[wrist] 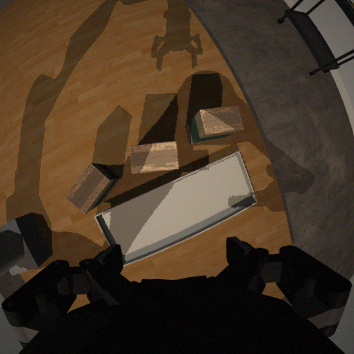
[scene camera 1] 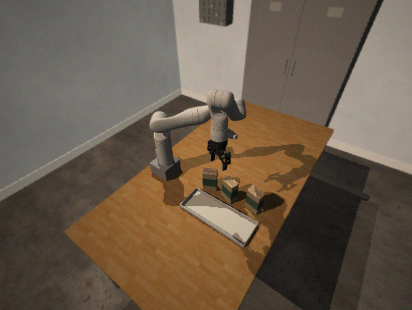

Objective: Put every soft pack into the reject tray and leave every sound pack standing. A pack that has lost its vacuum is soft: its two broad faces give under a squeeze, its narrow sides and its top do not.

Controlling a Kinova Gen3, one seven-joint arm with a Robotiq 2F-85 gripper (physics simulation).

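Places are measured from the arm's base along level axes (x right, y ahead, z up), in centimetres.
Pixels of known places: gripper, fingertip midpoint: [wrist: 173, 253] [scene camera 1: 218, 165]; arm's base, link origin: [wrist: 11, 245] [scene camera 1: 166, 161].
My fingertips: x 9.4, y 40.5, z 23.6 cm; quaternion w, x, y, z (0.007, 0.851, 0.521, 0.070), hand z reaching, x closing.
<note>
For each thing: its top centre in the pictures, then the offset to it from my fingertips. Level surfaces: height alone.
- left pack, top centre: [wrist: 86, 188] [scene camera 1: 210, 171] dy -9.5, dx -9.7, dz -17.8 cm
- middle pack, top centre: [wrist: 154, 163] [scene camera 1: 228, 182] dy +3.0, dx -7.1, dz -17.8 cm
- right pack, top centre: [wrist: 222, 118] [scene camera 1: 256, 191] dy +18.0, dx -8.2, dz -17.8 cm
- white reject tray, top centre: [wrist: 180, 210] [scene camera 1: 217, 213] dy +3.1, dx +5.4, dz -29.7 cm
- wooden table, surface height: dz -31.9 cm
Three packs with a dark green band and brownish tops stand upright in a row on the table. The left pack [scene camera 1: 210, 179] [wrist: 92, 188] is nearest the robot's base, the middle pack [scene camera 1: 230, 189] [wrist: 154, 157] is beside it, and the right pack [scene camera 1: 254, 200] [wrist: 220, 121] is nearest the table's edge. The white reject tray [scene camera 1: 220, 217] [wrist: 200, 196] lies alongside the row and is empty. My gripper [scene camera 1: 219, 161] [wrist: 173, 253] is open and empty, above the table behind the packs in the scene view. Which packs are soft does not show.
The robot's base [scene camera 1: 165, 168] [wrist: 15, 244] stands on the wooden table [scene camera 1: 145, 230] [wrist: 130, 55], on the left side. The table's long right edge runs close to the right pack and the tray's end. Grey cupboard doors [scene camera 1: 312, 60] stand behind the table's far end.
</note>
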